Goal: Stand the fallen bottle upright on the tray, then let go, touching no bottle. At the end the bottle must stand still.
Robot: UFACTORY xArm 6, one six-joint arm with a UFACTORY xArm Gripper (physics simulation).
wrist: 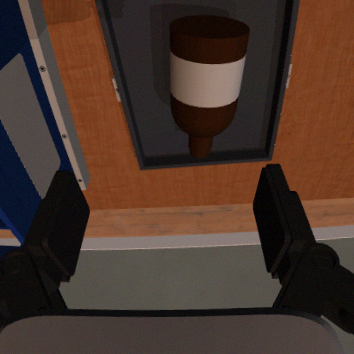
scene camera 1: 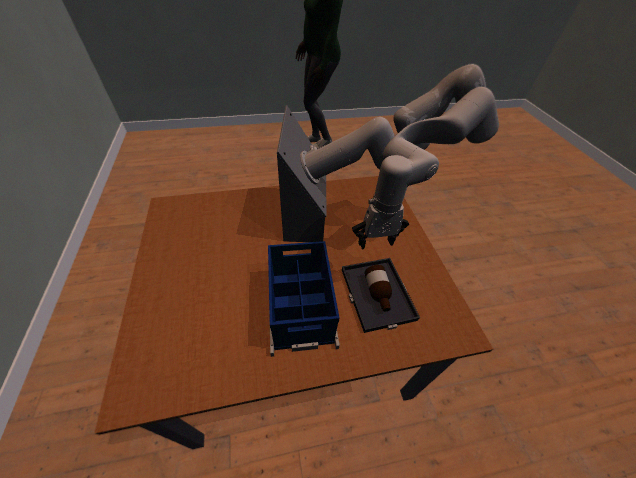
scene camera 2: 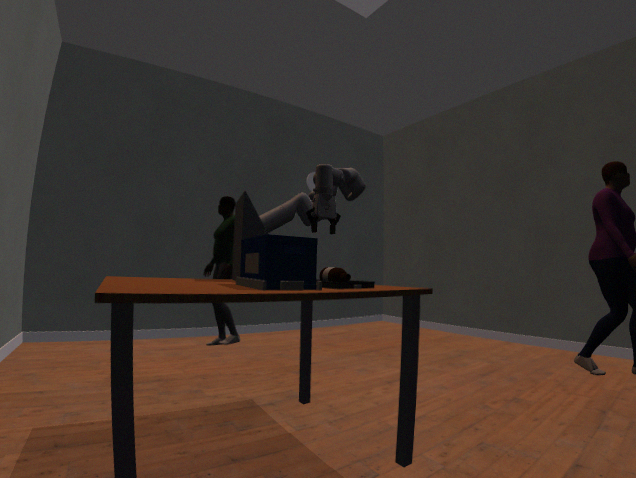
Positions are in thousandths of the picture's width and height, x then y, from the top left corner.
Scene:
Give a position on a brown bottle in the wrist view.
583, 148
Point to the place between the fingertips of the gripper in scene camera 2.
509, 488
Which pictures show the gripper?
The wrist view, scene camera 1 and scene camera 2: all of them.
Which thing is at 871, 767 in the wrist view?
The gripper.

